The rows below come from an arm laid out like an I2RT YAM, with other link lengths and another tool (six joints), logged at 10 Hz.
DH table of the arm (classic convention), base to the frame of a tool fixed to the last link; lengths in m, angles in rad. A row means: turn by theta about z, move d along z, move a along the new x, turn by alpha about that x. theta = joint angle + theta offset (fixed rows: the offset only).
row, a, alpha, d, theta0
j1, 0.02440, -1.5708, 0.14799, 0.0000
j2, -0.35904, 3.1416, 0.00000, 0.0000
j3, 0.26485, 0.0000, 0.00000, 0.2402
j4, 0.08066, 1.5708, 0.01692, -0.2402
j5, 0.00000, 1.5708, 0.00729, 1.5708
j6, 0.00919, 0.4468, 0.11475, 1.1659
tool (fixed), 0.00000, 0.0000, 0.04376, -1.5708
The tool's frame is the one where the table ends.
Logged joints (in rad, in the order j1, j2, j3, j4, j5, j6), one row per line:
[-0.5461 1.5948 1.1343 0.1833 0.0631 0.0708]
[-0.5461 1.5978 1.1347 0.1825 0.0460 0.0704]
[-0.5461 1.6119 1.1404 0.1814 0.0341 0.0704]
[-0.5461 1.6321 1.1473 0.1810 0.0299 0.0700]
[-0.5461 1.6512 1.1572 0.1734 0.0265 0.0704]
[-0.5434 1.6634 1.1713 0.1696 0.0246 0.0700]
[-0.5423 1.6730 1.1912 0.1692 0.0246 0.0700]
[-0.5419 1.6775 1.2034 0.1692 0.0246 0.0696]
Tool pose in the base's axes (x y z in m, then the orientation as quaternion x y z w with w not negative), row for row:
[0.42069 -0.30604 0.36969 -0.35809 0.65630 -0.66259 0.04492]
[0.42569 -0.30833 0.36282 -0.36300 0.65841 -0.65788 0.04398]
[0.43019 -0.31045 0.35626 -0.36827 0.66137 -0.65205 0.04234]
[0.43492 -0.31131 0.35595 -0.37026 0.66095 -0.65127 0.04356]
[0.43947 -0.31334 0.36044 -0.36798 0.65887 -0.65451 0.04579]
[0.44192 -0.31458 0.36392 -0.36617 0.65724 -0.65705 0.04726]
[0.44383 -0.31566 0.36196 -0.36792 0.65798 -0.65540 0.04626]
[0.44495 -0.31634 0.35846 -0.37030 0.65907 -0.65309 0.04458]
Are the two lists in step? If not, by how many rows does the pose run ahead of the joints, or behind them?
The pose runs 2 rows ahead of the joints: the pose in row i belongs to the joints in row i + 2.
